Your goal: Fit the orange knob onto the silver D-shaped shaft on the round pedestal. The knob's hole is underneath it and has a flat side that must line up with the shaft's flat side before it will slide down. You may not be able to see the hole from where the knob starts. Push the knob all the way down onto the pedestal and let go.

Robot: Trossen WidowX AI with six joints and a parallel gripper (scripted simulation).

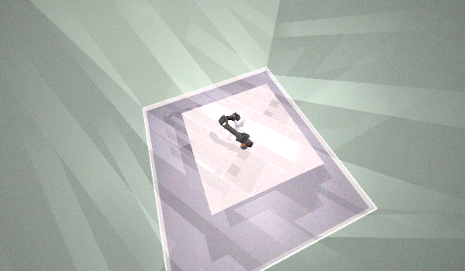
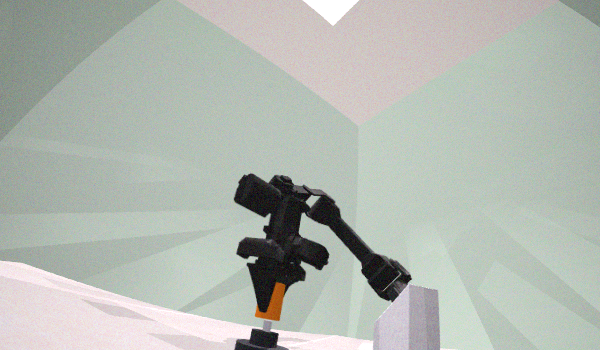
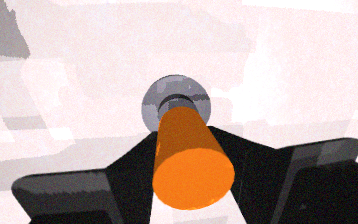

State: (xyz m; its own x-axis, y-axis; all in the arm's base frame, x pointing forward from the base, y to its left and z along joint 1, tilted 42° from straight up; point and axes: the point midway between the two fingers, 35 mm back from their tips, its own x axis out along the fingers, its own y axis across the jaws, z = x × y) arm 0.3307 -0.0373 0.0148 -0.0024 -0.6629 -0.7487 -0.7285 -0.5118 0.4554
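Right now my gripper tip is 40 mm above the round pedestal. Round my gripper tip: orange knob: 30 mm above.
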